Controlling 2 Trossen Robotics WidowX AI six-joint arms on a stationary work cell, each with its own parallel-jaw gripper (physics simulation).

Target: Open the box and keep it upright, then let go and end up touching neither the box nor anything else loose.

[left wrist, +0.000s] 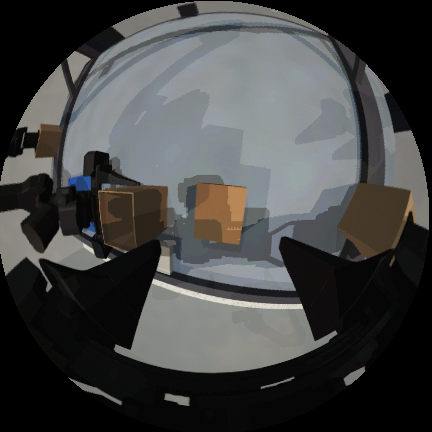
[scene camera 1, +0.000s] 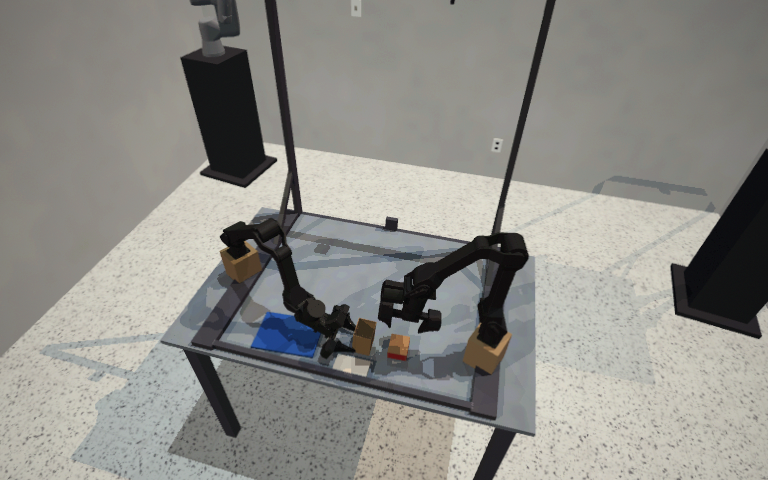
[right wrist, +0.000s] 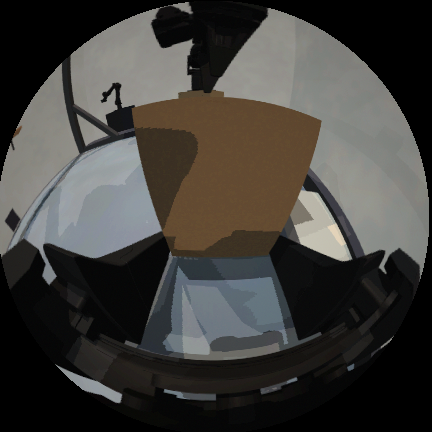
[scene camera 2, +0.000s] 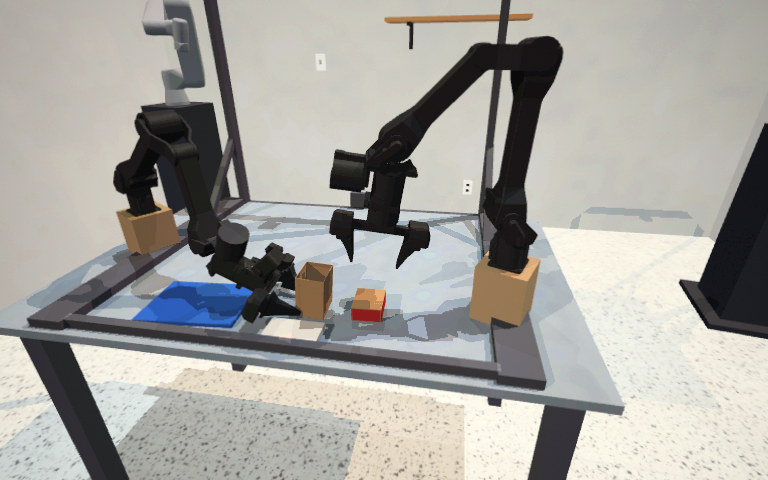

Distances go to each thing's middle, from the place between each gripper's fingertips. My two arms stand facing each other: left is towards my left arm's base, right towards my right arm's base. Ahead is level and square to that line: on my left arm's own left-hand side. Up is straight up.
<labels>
The box (scene camera 2: pixel 314 283) lies 120 mm to the right of my left hand, 70 mm below it and 30 mm ahead of it. Also, from my left hand: blue mat (scene camera 2: pixel 220 305) 370 mm to the right, 110 mm below, 100 mm ahead; then arm mounting block (scene camera 2: pixel 501 298) 250 mm to the left, 80 mm behind, 50 mm below; then cream block (scene camera 2: pixel 298 329) 130 mm ahead, 120 mm to the right, 110 mm below.
Right now the box is 4 cm above my right hand and 2 cm to the left of it. From my right hand the other things lie so: blue mat (23 cm to the right, 6 cm ahead, 1 cm below); then arm mounting block (40 cm to the left, 11 cm behind, 5 cm above); then cream block (9 cm ahead, 2 cm to the left, 1 cm below).
</labels>
